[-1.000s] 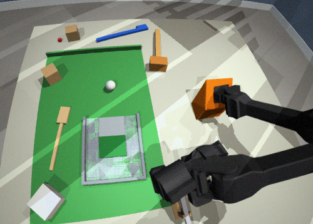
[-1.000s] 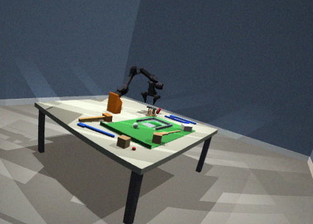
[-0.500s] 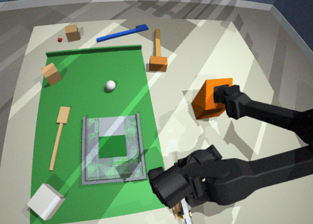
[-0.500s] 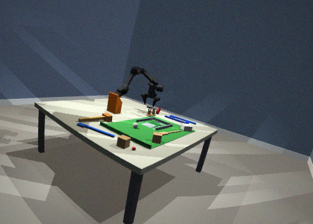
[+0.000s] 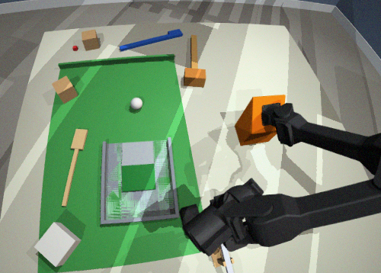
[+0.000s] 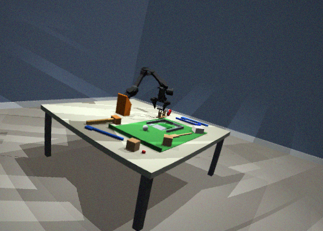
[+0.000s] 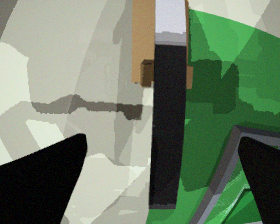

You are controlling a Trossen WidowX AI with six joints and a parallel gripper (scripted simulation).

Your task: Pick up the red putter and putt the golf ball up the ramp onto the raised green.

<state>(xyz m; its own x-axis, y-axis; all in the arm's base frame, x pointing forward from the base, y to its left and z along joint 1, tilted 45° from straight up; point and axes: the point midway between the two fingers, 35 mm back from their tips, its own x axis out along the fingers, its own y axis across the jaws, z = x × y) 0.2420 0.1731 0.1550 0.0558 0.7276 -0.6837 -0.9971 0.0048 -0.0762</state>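
The wooden stand lies 8 cm to the left of my gripper tip and 5 cm below it. Also, from my gripper tip: green mat: 29 cm to the right, 24 cm ahead, 8 cm below; then white cube: 42 cm ahead, 6 cm below, 1 cm to the right; then red putter: 12 cm to the left, 2 cm below, 1 cm behind.
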